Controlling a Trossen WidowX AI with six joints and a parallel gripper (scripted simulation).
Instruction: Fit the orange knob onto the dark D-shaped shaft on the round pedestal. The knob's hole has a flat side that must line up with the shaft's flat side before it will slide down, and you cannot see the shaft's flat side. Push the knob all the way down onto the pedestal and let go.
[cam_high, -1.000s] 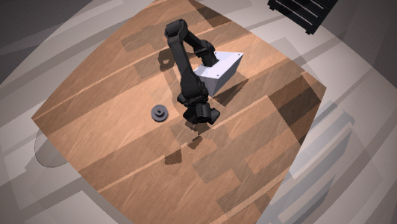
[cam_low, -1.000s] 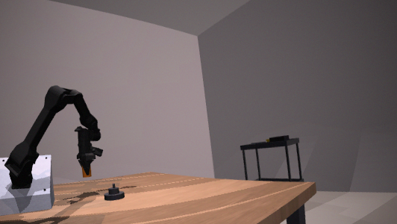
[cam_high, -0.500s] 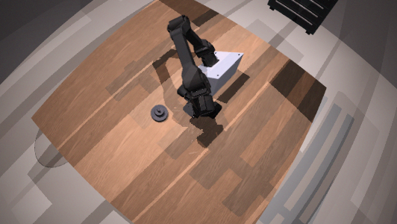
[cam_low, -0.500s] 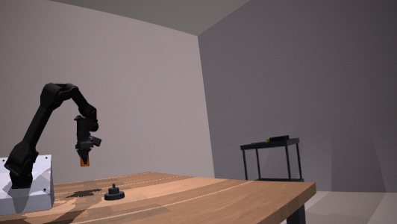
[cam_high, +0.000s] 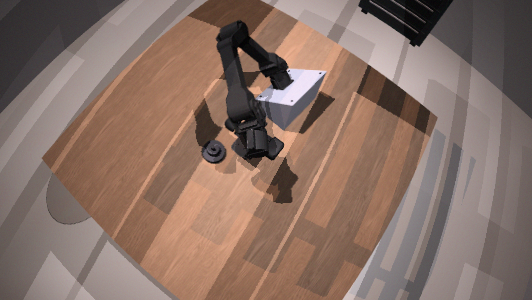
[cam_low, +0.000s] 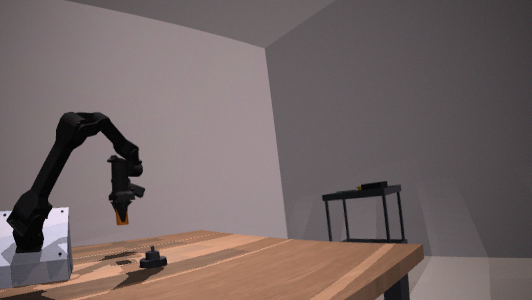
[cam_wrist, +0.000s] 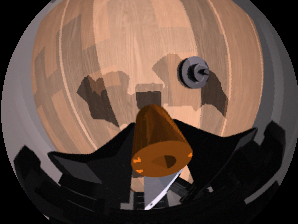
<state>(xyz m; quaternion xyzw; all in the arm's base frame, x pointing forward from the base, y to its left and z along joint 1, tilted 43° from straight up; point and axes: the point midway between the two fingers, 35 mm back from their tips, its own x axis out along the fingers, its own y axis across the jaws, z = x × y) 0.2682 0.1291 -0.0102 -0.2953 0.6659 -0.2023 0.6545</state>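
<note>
Now: gripper tip 11 cm to the left of the round pedestal, 11 cm above it and 8 cm short of it. The rest, counted from my gripper tip: orange knob 2 cm above.
</note>
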